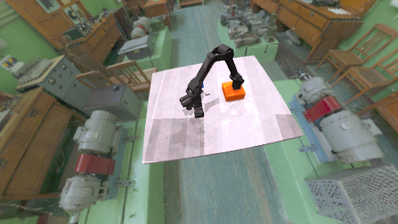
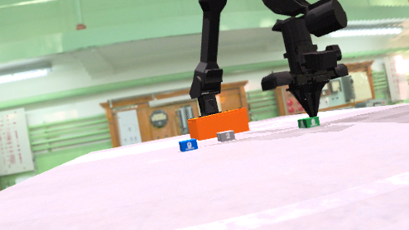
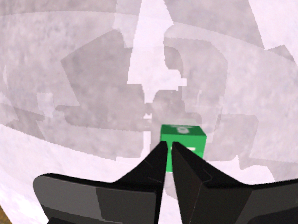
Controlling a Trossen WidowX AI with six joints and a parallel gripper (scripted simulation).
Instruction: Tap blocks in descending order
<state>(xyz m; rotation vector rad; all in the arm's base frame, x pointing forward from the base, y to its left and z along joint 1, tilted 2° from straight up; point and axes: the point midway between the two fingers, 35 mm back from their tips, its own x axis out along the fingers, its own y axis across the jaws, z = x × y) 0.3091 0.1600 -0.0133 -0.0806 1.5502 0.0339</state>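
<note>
My gripper tip is now 10 mm to the left of the green block, 10 mm past it and 10 mm above it. Round my gripper tip: blue block 260 mm to the right, 40 mm behind, 10 mm below; then grey block 180 mm to the right, 80 mm behind, 10 mm below.
</note>
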